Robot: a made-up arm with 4 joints.
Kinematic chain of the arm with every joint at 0, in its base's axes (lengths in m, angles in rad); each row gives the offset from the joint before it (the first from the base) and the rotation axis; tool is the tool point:
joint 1: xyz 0 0 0.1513 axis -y
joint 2: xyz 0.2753 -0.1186 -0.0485 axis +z
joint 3: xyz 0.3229 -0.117 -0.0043 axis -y
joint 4: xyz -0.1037 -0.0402 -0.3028 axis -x
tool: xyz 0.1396 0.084 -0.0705
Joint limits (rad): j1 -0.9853..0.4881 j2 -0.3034..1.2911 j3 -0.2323..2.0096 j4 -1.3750..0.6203
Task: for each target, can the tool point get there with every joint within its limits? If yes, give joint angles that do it. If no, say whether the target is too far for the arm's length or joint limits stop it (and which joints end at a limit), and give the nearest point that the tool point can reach.
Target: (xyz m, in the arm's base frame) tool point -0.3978 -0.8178 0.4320
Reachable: no: joint limits stop it (at a limit: joint 1, joint 2, joint 3, joint 4) | nearest point -0.1129 -0.3213 -0.5092 | short by 1.102 m
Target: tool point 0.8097 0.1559 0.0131
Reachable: yes | joints -0.0523 0.5516 1.2929 -0.8863
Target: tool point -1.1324 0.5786 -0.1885
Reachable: no: too far | nearest point -0.1028 0.2298 -0.4583 | short by 1.120 m
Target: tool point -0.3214 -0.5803 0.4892
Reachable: no: joint limits stop it (at a limit: joint 1, joint 2, joint 3, joint 4) | nearest point 0.6251 -0.3423 0.5728 | short by 0.980 m
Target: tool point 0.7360 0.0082 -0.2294
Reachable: yes | joints -0.2036 0.3358 0.7597 -0.9990
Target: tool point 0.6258 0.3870 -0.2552
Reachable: yes | joints -0.3669 0.9383 1.1919 -0.0794
